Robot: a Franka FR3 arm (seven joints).
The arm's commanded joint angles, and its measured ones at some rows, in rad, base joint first. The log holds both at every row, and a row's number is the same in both.
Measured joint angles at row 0:
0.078 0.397 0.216 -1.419 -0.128 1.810 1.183
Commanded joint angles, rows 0 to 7:
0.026 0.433 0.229 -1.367 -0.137 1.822 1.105
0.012 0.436 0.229 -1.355 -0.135 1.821 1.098
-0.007 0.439 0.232 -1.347 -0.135 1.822 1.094
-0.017 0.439 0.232 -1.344 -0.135 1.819 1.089
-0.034 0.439 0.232 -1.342 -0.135 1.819 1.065
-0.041 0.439 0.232 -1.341 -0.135 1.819 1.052
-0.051 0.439 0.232 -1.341 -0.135 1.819 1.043
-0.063 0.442 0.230 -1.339 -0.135 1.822 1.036
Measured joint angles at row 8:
-0.025 0.416 0.215 -1.370 -0.128 1.815 1.079
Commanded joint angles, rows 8 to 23:
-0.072 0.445 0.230 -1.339 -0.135 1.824 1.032
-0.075 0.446 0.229 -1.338 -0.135 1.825 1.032
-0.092 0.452 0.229 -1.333 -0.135 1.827 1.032
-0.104 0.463 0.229 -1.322 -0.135 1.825 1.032
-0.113 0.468 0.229 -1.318 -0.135 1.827 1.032
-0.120 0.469 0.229 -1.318 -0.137 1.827 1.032
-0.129 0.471 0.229 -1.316 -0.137 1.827 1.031
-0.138 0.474 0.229 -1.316 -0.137 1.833 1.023
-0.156 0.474 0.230 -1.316 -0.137 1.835 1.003
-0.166 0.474 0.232 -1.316 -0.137 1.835 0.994
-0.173 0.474 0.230 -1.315 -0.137 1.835 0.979
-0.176 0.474 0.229 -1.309 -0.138 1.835 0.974
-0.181 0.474 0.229 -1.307 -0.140 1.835 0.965
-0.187 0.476 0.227 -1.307 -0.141 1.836 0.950
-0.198 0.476 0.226 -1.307 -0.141 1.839 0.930
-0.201 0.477 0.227 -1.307 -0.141 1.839 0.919
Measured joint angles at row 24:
-0.169 0.454 0.214 -1.335 -0.128 1.825 0.974
